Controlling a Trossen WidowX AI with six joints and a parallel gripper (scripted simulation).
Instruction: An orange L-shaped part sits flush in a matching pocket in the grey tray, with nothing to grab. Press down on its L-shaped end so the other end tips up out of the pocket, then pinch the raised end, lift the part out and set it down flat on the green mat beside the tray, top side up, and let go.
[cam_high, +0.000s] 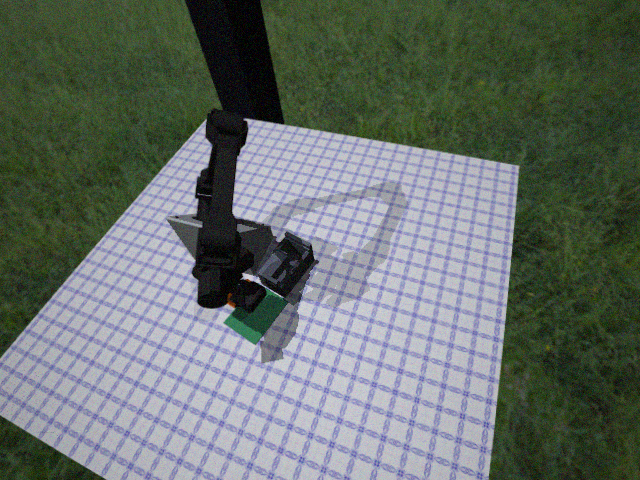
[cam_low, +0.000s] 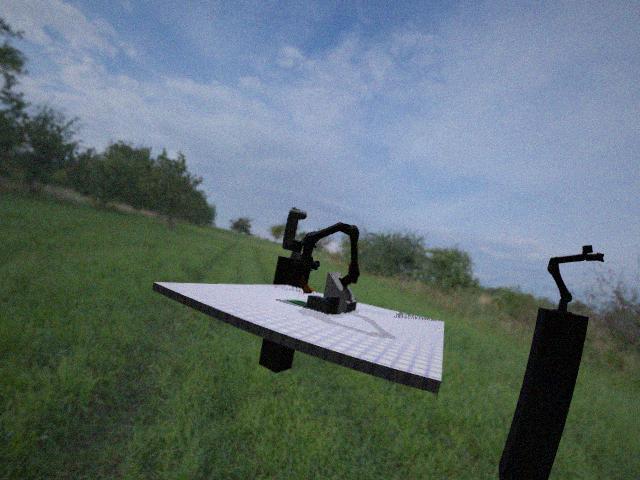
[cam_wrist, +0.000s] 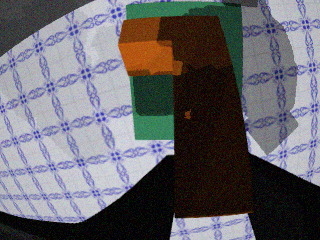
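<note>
Right now the green mat is 15 cm below my gripper tip and 2 cm to the left of it. The rest, counted from my gripper tip: orange L-shaped part (3 cm to the left, 3 cm below, 1 cm behind).
</note>
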